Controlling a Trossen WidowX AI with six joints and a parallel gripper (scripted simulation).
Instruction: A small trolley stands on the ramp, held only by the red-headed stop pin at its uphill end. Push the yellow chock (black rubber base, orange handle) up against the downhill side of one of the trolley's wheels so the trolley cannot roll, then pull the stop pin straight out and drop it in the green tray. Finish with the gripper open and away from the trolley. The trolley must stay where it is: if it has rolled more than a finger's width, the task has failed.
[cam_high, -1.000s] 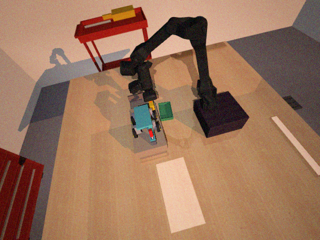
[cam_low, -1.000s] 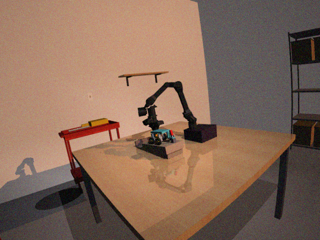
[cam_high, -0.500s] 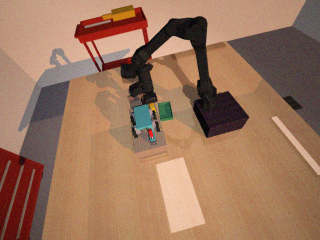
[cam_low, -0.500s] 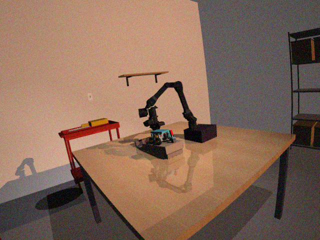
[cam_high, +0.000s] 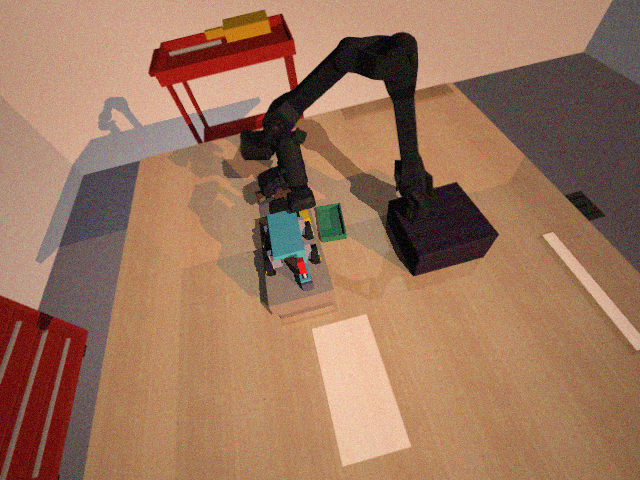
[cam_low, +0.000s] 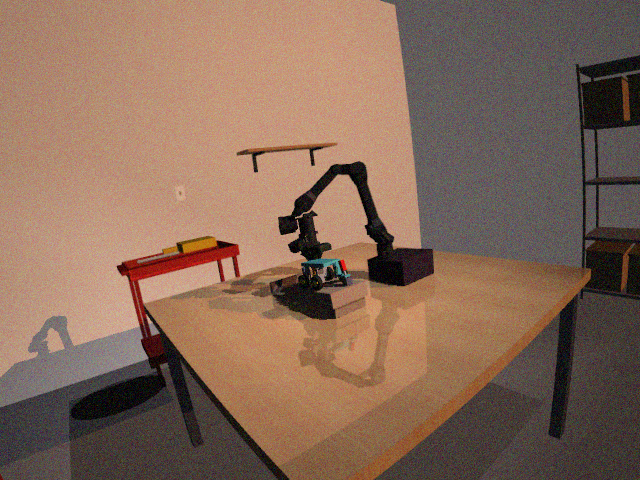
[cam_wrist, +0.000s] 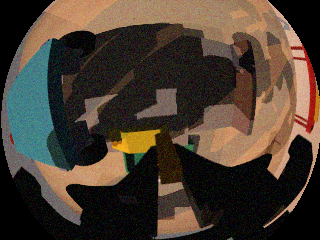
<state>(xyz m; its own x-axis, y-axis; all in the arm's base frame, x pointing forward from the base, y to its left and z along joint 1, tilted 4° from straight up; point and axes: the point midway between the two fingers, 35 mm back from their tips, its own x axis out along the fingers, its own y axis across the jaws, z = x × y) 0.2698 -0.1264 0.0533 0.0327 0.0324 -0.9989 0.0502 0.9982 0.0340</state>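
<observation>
Now: gripper tip 20 mm to the right of the yellow chock and 10 mm above it. Also, from my gripper tip: green tray 70 mm behind, 20 mm to the left, 100 mm below; trolley 60 mm ahead, 120 mm to the left, 20 mm above; grey ramp 60 mm ahead, 110 mm to the left, 50 mm below.
</observation>
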